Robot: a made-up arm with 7 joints.
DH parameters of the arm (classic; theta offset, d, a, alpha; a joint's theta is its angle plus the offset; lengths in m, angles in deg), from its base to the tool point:
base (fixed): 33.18 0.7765 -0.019 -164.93
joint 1: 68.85 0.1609 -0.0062 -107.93
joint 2: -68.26 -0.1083 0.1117 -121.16
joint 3: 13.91 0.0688 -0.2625 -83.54
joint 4: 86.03 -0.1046 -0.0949 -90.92
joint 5: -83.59 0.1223 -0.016 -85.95
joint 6: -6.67 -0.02 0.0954 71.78
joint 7: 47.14 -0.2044 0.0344 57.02
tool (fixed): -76.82 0.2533 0 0
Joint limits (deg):
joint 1: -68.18..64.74
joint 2: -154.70..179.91
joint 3: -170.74..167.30
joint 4: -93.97..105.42
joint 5: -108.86..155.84
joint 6: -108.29..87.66
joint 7: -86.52..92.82
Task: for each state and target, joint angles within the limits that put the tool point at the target. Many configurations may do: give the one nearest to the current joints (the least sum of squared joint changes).
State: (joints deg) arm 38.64 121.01 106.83 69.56 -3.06 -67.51 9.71
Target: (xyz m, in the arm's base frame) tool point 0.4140 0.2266 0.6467
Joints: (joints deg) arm 56.12 144.67 121.10 104.29 -10.40 -71.02 -3.48
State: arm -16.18 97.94 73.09 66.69 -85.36 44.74 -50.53
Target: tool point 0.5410 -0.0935 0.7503
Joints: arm 1.65 77.52 100.69 37.95 -95.20 20.93 -52.09
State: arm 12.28 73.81 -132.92 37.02 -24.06 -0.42 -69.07
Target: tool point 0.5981 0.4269 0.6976
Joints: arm 0.92 92.21 -152.05 4.10 -25.08 -20.83 -43.51
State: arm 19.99 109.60 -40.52 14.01 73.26 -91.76 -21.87
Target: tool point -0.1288 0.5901 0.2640
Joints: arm 4.72 121.65 -36.44 -0.29 69.31 -94.32 -4.40
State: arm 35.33 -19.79 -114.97 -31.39 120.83 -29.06 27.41
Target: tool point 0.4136 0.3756 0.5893
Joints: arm 61.48 -25.16 -112.99 -21.98 129.27 -28.70 34.22
